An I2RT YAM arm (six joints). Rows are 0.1 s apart.
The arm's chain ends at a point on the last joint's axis. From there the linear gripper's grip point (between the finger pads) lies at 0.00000 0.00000 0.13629 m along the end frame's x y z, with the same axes.
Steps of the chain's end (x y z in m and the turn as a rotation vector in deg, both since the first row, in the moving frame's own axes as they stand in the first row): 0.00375 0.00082 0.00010 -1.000 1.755 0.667; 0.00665 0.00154 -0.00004 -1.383 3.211 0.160; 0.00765 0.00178 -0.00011 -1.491 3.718 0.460; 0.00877 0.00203 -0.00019 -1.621 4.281 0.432; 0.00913 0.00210 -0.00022 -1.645 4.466 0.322; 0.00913 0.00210 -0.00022 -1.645 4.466 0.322; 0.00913 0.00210 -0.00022 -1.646 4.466 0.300; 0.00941 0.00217 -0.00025 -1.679 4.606 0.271; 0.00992 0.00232 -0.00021 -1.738 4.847 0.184
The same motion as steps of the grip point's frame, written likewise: 0.00791 0.00322 0.00002 -1.000 1.755 0.667; 0.01428 0.00484 -0.00029 -1.383 3.211 0.160; 0.01647 0.00536 -0.00044 -1.491 3.718 0.460; 0.01893 0.00592 -0.00062 -1.621 4.281 0.432; 0.01973 0.00604 -0.00069 -1.645 4.466 0.322; 0.01973 0.00604 -0.00069 -1.645 4.466 0.322; 0.01973 0.00604 -0.00069 -1.646 4.466 0.300; 0.02034 0.00618 -0.00075 -1.679 4.606 0.271; 0.02143 0.00647 -0.00076 -1.738 4.847 0.184
